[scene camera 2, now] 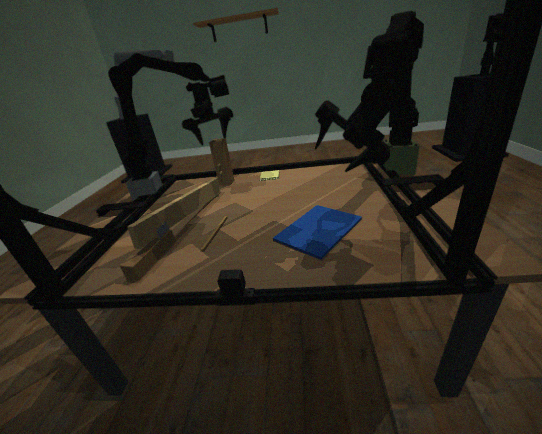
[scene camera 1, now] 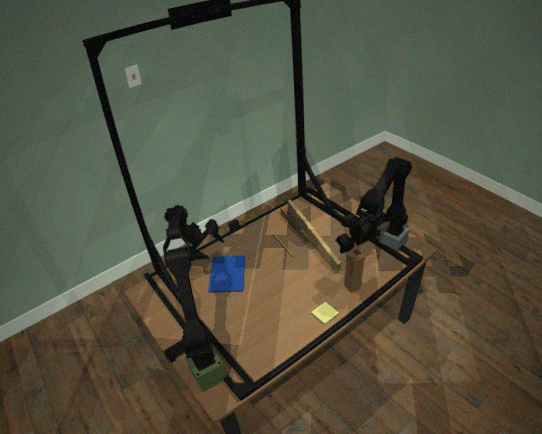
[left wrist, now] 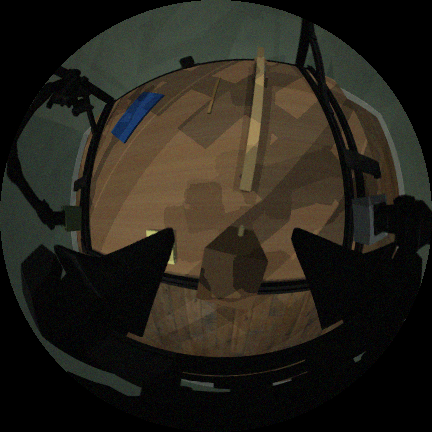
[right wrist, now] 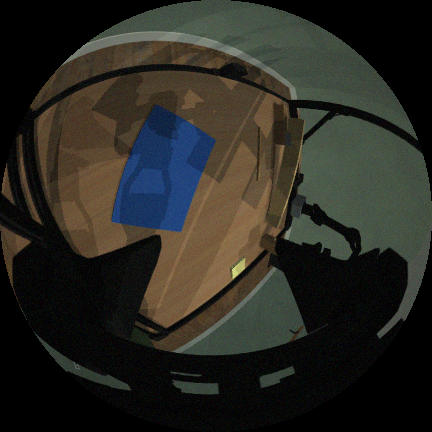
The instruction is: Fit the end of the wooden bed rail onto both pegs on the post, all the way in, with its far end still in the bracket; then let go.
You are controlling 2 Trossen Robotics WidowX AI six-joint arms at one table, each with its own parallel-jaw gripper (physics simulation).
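Frame: origin at the left arm's base, x up, y right, z ahead, level; metres.
Seen in the pictures: left gripper, fingertip midpoint: (scene camera 2: pixel 213 141) (left wrist: pixel 235 234); right gripper, fingertip midpoint: (scene camera 2: pixel 330 159) (scene camera 1: pixel 216 249) (left wrist: pixel 91 101) (right wrist: pixel 219 243); left arm's base at its link origin: (scene camera 2: pixel 142 176) (scene camera 1: pixel 395 230) (left wrist: pixel 379 217) (right wrist: pixel 302 207); right arm's base at its link origin: (scene camera 2: pixel 400 142) (scene camera 1: pixel 203 360) (left wrist: pixel 63 217).
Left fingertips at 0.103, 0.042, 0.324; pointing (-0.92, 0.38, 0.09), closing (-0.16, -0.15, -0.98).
Note:
Pixels of each thing's top centre, then the offset from my left fingertips to it, as dx, dy, dz. "spot": a spot on its surface instead.
- low wooden bracket at a spot on its surface: (scene camera 2: pixel 145 260) spot: -0.156, +0.482, -0.154
- blue mat at its top centre: (right wrist: pixel 165 172) (scene camera 2: pixel 318 227) (left wrist: pixel 133 112) (scene camera 1: pixel 227 272) -0.177, +0.420, +0.290
- thin stick at its top centre: (scene camera 2: pixel 215 231) (left wrist: pixel 213 91) (right wrist: pixel 259 153) (scene camera 1: pixel 282 244) -0.178, +0.355, +0.001
- yellow pad at its top centre: (left wrist: pixel 158 246) (scene camera 1: pixel 325 312) (right wrist: pixel 238 268) (scene camera 2: pixel 269 174) -0.174, -0.038, +0.194
The wooden rail (scene camera 1: pixel 314 236) (scene camera 2: pixel 175 211) (left wrist: pixel 255 125) (right wrist: pixel 287 175) stands on edge. Its near end is apart from the post (scene camera 1: pixel 353 274) (scene camera 2: pixel 221 161) (left wrist: pixel 225 267) (right wrist: pixel 268 243). A pale peg shows on the post in the left wrist view. The rail's far end is at the low wooden bracket (scene camera 2: pixel 145 260); how deeply it sits is unclear. My left gripper (scene camera 1: pixel 353 245) (scene camera 2: pixel 213 140) (left wrist: pixel 235 234) is open and empty, with its fingertips near the post's top. My right gripper (scene camera 1: pixel 215 248) (scene camera 2: pixel 332 159) (right wrist: pixel 219 243) is open and empty, above the table near the blue mat.
The blue mat (scene camera 1: pixel 227 274) (scene camera 2: pixel 318 231) (left wrist: pixel 137 116) (right wrist: pixel 165 170) lies flat. A thin stick (scene camera 1: pixel 283 246) (scene camera 2: pixel 214 233) (left wrist: pixel 214 95) (right wrist: pixel 258 153) lies beside the rail. A yellow pad (scene camera 1: pixel 325 312) (scene camera 2: pixel 269 175) (right wrist: pixel 238 268) lies near the table's edge. A black frame (scene camera 1: pixel 300 100) borders the table.

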